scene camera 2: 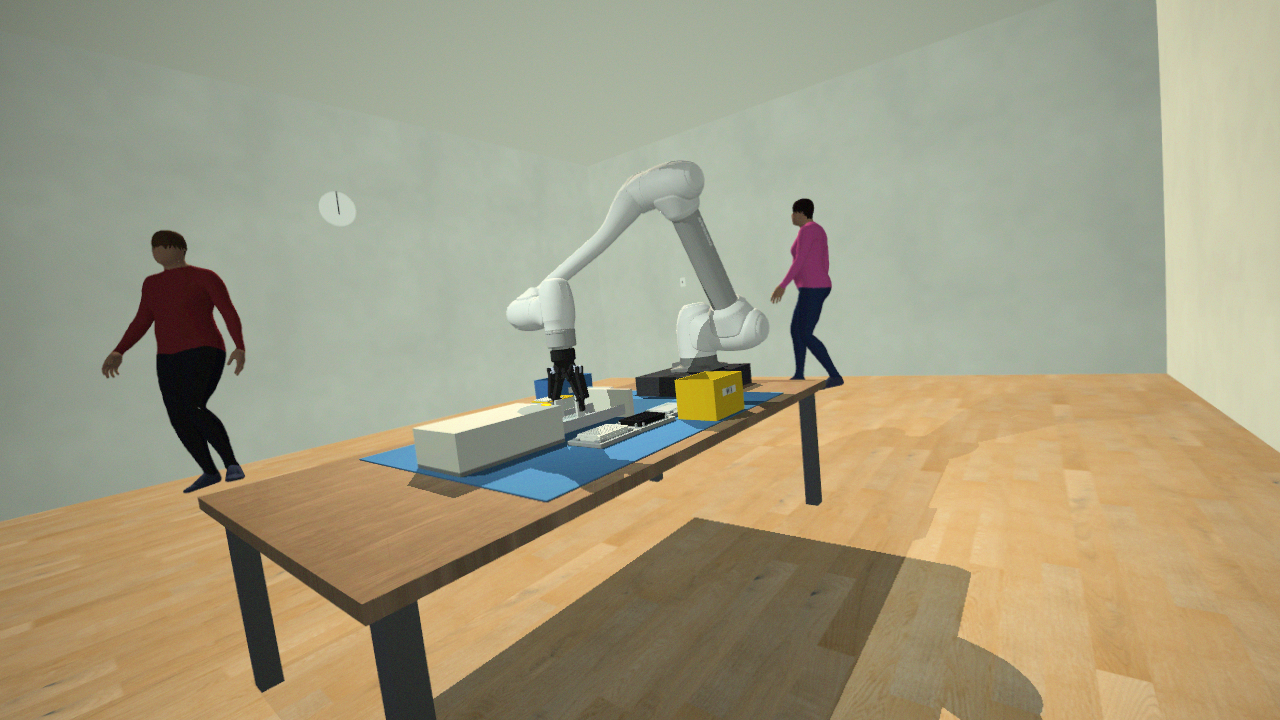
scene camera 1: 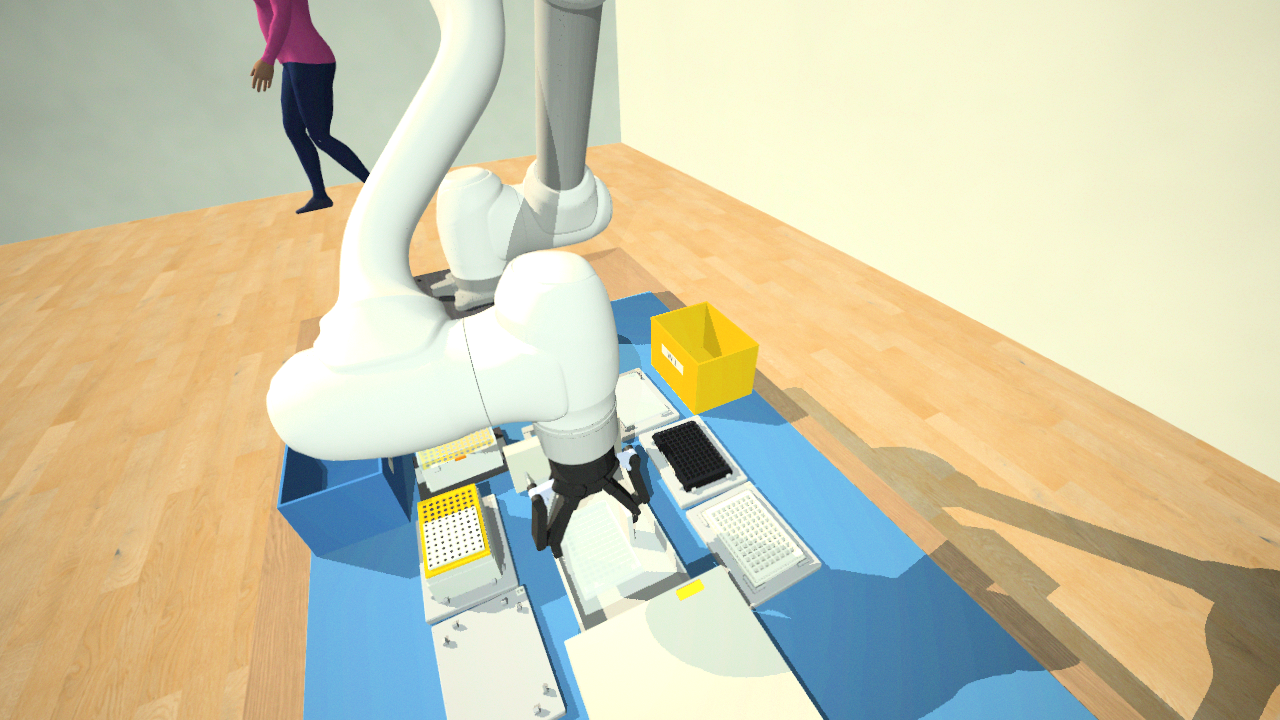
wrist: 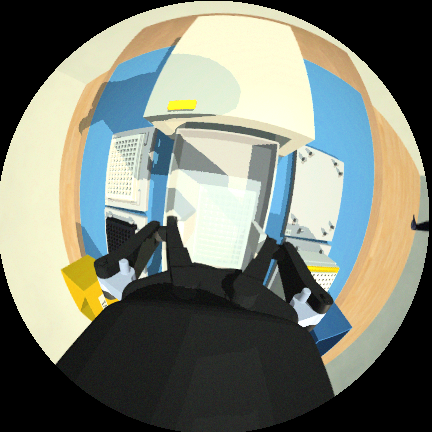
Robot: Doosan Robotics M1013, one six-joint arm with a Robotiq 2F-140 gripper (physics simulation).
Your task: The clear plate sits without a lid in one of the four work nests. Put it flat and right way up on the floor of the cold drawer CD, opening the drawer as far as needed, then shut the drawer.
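Seen in the pictures: gripper, between the fingertips: [scene camera 1: 598, 550] [wrist: 221, 224]; arm's base, origin of its link: [scene camera 2: 699, 369] [scene camera 1: 488, 285].
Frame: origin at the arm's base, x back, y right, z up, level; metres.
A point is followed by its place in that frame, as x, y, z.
The cold drawer CD [scene camera 1: 648, 592] {-0.829, -0.018, -0.060} [wrist: 240, 155] {-0.854, 0.029, -0.059} stands pulled out from its cream housing [scene camera 1: 662, 635] {-0.914, 0.008, 0.025} [scene camera 2: 510, 436] {-1.051, -0.089, -0.019} [wrist: 250, 70] {-0.952, 0.026, 0.025}. My gripper [scene camera 1: 596, 531] {-0.744, 0.017, -0.058} [scene camera 2: 567, 405] {-0.744, 0.017, -0.058} [wrist: 221, 224] {-0.744, 0.017, -0.058} points down over the open drawer and is shut on the clear plate [scene camera 1: 601, 555] {-0.760, 0.018, -0.046} [wrist: 227, 215] {-0.760, 0.023, -0.056}, with one finger at each long side. The plate has no lid and looks about level, inside the drawer's outline. Whether it touches the drawer floor cannot be told. My gripper hides the plate's rear end in the wrist view.
Beside the drawer are a white plate [scene camera 1: 751, 537] {-0.824, -0.187, -0.062} [wrist: 124, 170] {-0.814, -0.175, -0.053}, a black plate [scene camera 1: 691, 454] {-0.658, -0.186, -0.051} [wrist: 120, 232] {-0.691, -0.180, -0.052}, a yellow-topped rack [scene camera 1: 454, 530] {-0.664, 0.188, -0.001} and a bare pinned base [scene camera 1: 496, 662] {-0.821, 0.182, -0.066} [wrist: 317, 197] {-0.818, 0.180, -0.065}. A yellow bin [scene camera 1: 726, 380] {-0.558, -0.321, -0.017} [scene camera 2: 707, 396] {-0.559, -0.364, -0.006} and a blue bin [scene camera 1: 344, 510] {-0.560, 0.326, -0.004} stand farther back.
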